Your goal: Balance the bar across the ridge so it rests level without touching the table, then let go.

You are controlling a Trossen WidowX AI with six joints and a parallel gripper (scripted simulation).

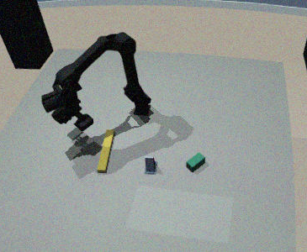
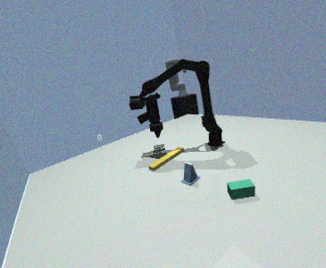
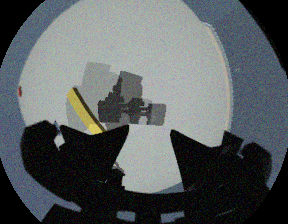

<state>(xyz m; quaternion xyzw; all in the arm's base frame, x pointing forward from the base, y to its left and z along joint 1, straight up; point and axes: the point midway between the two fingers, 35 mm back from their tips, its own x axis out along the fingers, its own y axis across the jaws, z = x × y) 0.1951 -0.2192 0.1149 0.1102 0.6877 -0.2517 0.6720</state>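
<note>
Right now my gripper tip is 50 mm short of the yellow bar, 140 mm to the right of it and 70 mm above it. From my gripper tip the other things lie so: green block (60 mm ahead, 500 mm to the left, 60 mm below).
</note>
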